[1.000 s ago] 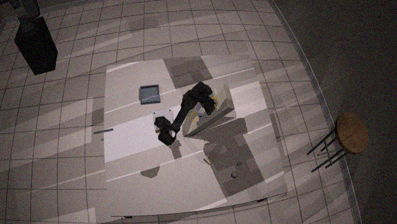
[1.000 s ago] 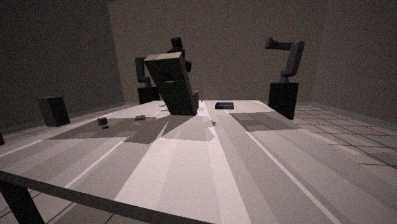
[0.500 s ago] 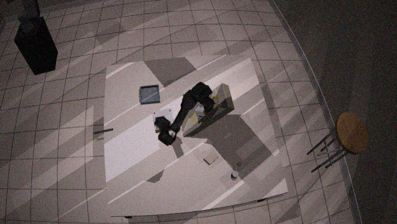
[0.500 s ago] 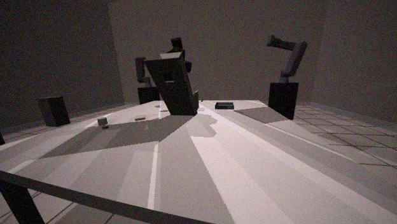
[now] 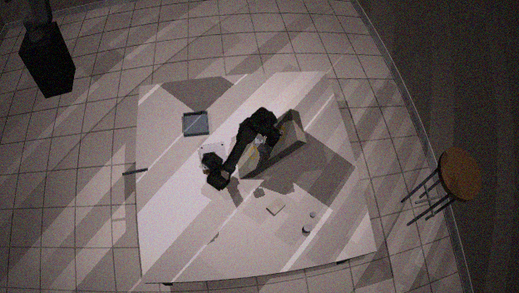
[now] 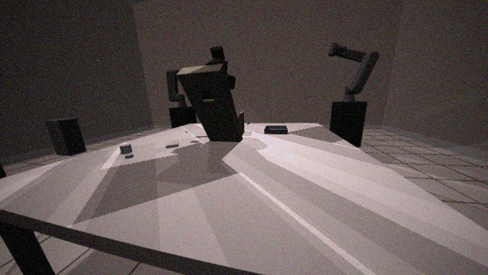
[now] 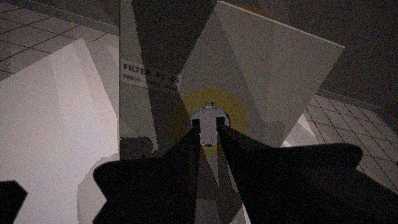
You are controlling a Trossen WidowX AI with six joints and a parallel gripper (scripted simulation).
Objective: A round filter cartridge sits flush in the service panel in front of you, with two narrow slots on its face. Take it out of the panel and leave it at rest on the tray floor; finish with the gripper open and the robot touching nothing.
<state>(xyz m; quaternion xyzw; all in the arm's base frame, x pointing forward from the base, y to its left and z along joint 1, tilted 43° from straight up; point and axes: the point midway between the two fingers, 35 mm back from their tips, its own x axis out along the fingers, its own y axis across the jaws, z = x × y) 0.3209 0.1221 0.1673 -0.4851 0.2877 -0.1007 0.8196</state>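
My gripper tip is 10 mm short of the round filter cartridge and 10 mm above it. The rest, counted from my gripper tip: flat tile (50 mm behind, 270 mm to the right, 280 mm below); then square tray (390 mm behind, 310 mm to the left, 280 mm below).
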